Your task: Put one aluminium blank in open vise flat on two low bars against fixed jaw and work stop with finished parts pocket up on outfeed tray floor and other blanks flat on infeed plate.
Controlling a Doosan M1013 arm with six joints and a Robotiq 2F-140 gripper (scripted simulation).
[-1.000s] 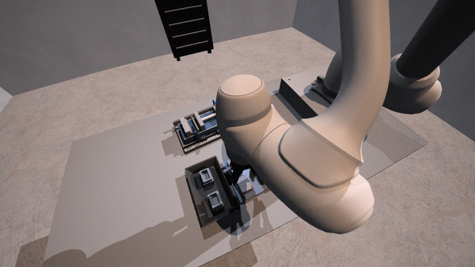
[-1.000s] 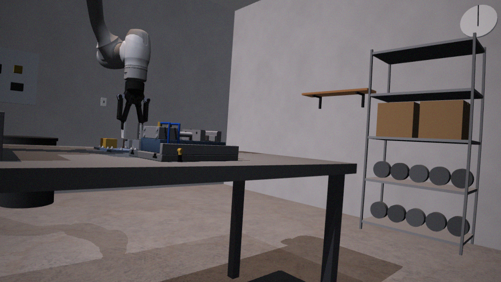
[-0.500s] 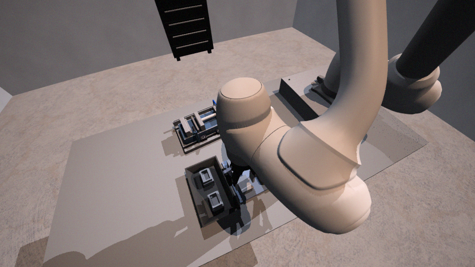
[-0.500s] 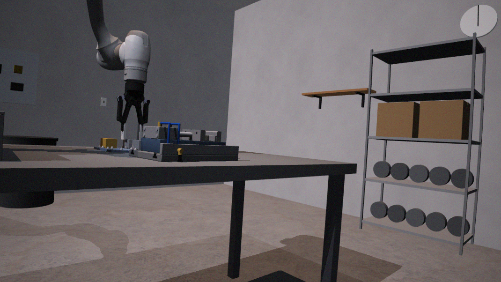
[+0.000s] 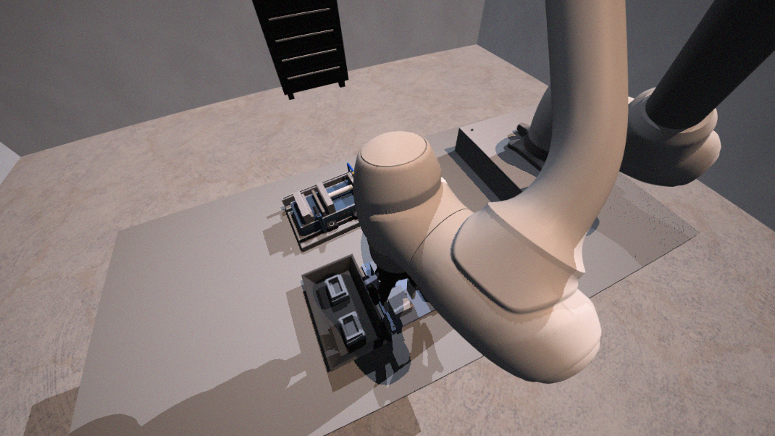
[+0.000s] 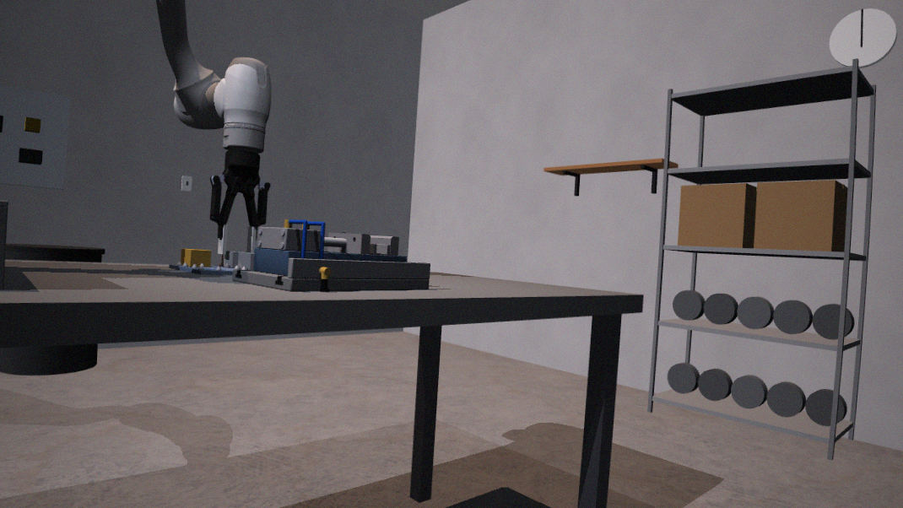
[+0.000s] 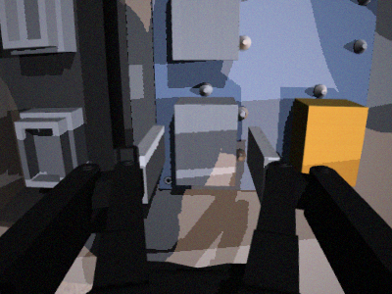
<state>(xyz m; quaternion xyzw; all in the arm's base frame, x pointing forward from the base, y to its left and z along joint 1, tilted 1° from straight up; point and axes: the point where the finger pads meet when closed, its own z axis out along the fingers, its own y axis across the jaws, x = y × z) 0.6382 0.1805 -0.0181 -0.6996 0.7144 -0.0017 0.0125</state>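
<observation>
My gripper is now 5 cm past the infeed plate, 4 cm to the left of it and 6 cm above it. From my hand the other things lie so: work stop 9 cm ahead, 31 cm to the right, 2 cm above; then piston rod 36 cm to the right, 1 cm above; then brass blank 9 cm behind, 4 cm below.
</observation>
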